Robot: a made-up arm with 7 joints.
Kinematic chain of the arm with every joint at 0, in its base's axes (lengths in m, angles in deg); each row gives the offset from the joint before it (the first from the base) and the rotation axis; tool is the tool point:
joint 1: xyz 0 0 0 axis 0 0.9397 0.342
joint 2: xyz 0 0 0 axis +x
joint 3: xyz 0 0 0 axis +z
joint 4: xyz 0.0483 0 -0.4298 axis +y
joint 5: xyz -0.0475 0 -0.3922 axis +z
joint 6: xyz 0 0 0 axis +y
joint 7: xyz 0 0 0 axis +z
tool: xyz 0 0 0
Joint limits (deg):
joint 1: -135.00..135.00
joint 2: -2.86..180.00
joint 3: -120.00..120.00
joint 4: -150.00..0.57
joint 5: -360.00..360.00
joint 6: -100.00..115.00
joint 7: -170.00..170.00
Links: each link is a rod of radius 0.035 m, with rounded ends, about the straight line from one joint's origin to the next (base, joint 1, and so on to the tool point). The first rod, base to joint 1, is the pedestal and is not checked.
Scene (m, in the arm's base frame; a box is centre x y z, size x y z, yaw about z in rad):
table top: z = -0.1
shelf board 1: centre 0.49 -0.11 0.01 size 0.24 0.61 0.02 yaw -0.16
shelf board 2: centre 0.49 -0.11 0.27 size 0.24 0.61 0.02 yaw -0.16
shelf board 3: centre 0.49 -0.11 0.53 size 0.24 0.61 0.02 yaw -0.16
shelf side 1: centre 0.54 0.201 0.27 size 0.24 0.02 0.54 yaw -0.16
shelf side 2: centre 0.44 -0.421 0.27 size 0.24 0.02 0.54 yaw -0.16
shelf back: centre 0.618 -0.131 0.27 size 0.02 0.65 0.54 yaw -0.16
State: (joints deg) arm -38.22 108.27 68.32 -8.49 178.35 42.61 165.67
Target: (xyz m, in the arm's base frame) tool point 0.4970 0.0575 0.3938
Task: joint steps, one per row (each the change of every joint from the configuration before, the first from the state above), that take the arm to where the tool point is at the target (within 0.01 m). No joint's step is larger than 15 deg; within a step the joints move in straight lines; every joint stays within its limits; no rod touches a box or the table.
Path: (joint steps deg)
1: 5.67 0.84 -1.20 -14.30 0.00 0.00 0.00
2: 5.67 0.84 -1.20 -14.30 0.00 0.00 0.00
3: 5.67 0.84 -1.21 -14.30 0.00 0.00 0.00
4: 5.67 0.84 -1.20 -14.30 0.00 0.00 0.00
5: 5.66 0.85 -1.20 -14.30 0.00 0.00 0.00
6: 5.67 0.84 -1.20 -14.30 0.00 0.00 0.00
7: 5.67 0.84 -1.20 -14.30 0.00 0.00 0.00
8: 5.67 0.84 -1.20 -14.30 0.00 0.00 0.00
9: 5.51 10.29 -4.68 10.02 0.00 0.00 0.00
10: 5.51 10.30 -4.68 10.02 0.00 0.00 0.00
11: 5.51 10.30 -4.68 10.03 0.00 0.00 0.00

